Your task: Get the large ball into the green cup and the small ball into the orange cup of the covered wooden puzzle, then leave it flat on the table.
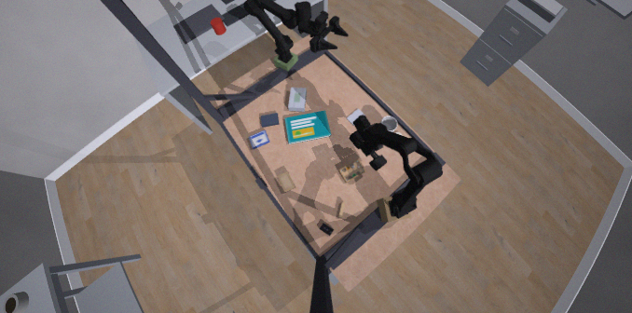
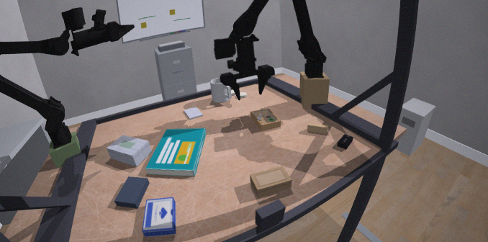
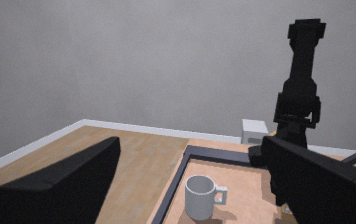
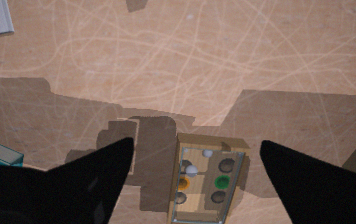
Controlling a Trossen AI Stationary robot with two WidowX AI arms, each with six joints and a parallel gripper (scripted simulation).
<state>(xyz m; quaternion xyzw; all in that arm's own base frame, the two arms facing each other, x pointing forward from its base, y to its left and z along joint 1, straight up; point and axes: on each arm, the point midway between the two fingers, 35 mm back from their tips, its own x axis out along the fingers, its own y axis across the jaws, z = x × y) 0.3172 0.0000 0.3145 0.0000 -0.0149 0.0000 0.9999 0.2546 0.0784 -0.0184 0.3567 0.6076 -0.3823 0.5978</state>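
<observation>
My right hand is 90 mm above the covered wooden puzzle, 80 mm past it and 20 mm to the left of it. Also, from my right hand: dark blue box: 420 mm to the left, 290 mm behind, 90 mm below.
</observation>
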